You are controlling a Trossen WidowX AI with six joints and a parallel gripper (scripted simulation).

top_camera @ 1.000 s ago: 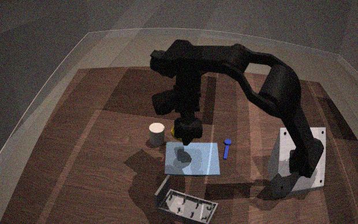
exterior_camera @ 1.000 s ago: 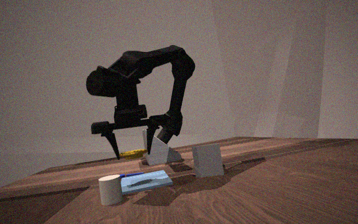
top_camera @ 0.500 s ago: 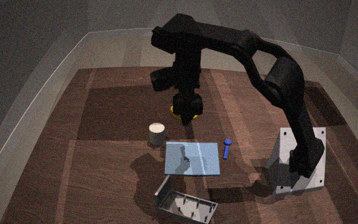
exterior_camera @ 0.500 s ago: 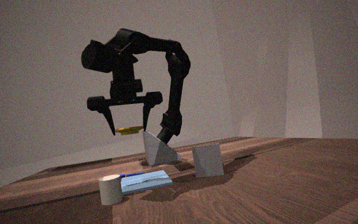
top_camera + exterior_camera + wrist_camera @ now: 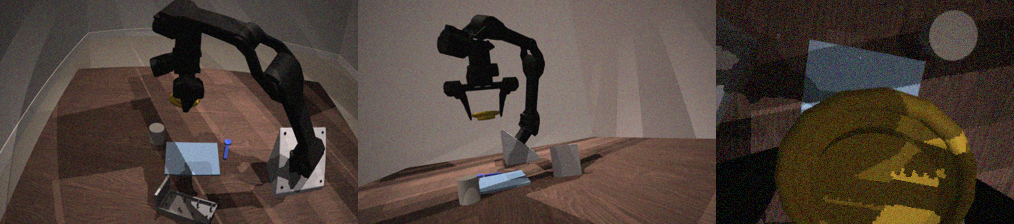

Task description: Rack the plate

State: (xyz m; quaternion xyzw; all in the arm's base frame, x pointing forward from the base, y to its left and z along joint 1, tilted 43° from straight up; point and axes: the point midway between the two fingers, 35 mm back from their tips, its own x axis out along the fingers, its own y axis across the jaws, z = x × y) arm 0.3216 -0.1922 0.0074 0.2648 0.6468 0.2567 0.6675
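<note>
Right now the grey dish rack is 1 cm behind my gripper tip, 21 cm to the left of it and 15 cm below it. Also, from my gripper tip: yellow plate (1 cm above); beige cylinder (7 cm ahead, 6 cm to the right, 15 cm below); blue utensil (14 cm behind, 2 cm to the right, 17 cm below).
</note>
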